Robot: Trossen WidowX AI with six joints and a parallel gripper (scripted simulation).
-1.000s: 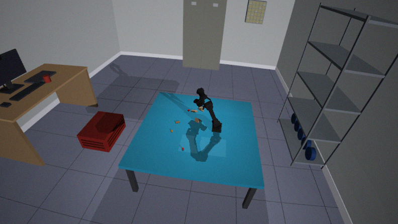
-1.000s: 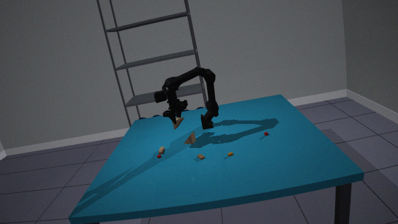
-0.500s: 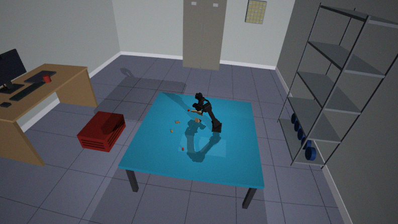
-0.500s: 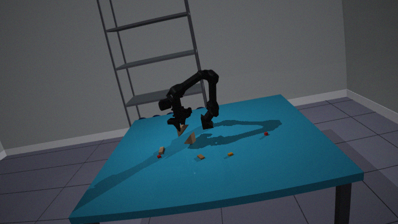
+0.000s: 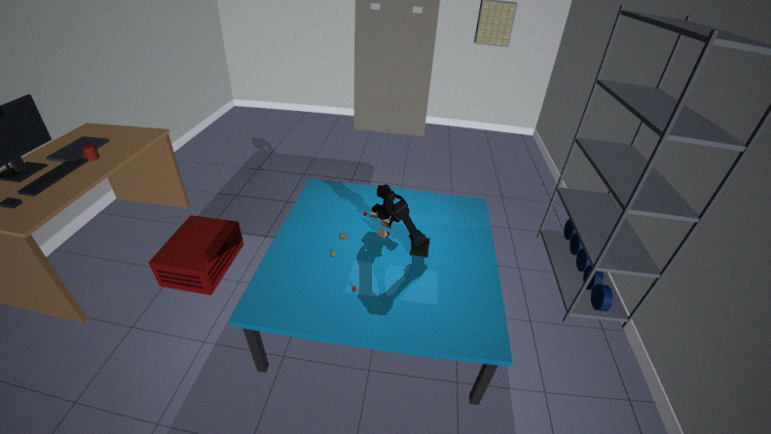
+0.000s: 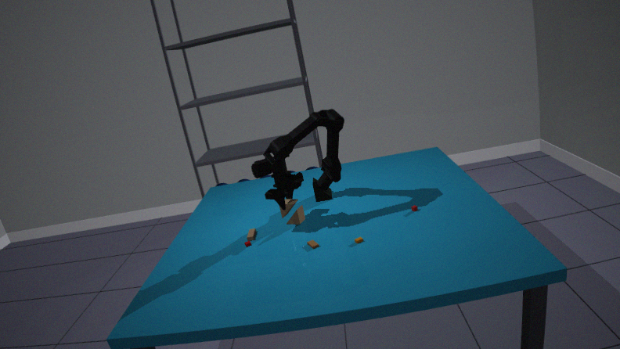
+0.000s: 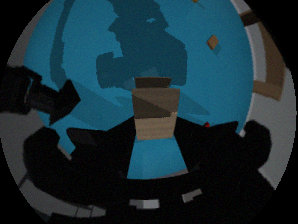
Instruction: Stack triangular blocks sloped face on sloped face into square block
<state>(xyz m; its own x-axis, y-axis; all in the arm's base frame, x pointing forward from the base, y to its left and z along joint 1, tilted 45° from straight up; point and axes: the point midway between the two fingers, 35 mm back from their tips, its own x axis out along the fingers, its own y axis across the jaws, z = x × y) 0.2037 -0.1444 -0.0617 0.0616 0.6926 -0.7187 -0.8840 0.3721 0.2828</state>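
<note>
Right now my gripper tip is 1 cm below the triangular block. Round my gripper tip: tan block (7 cm ahead, 15 cm to the right, 6 cm below); brown piece (24 cm ahead, 9 cm to the left, 6 cm below); orange piece (28 cm ahead, 24 cm to the left, 6 cm below).
</note>
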